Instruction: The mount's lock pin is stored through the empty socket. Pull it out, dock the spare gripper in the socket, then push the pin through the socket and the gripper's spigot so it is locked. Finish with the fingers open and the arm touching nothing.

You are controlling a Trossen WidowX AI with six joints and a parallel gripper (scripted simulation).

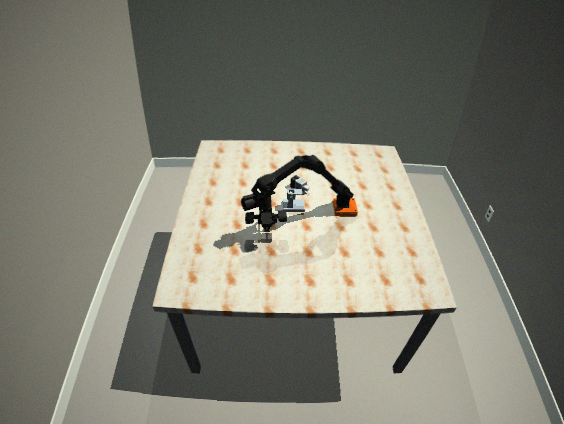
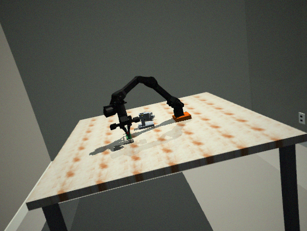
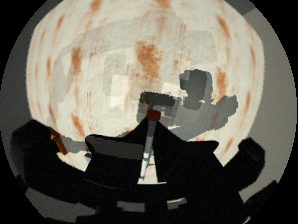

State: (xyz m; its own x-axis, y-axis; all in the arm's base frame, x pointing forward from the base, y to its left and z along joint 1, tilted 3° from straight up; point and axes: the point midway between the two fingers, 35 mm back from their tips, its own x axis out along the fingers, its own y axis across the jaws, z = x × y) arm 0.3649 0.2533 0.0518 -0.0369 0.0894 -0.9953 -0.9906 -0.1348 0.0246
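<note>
Now: the green holder 1 cm ahead of my gripper tip, 10 cm to the right of it and 1 cm below it. Round my gripper tip: spare gripper 14 cm behind, 38 cm to the right, 1 cm below; then grey mount 10 cm behind, 23 cm to the right, 2 cm above.
</note>
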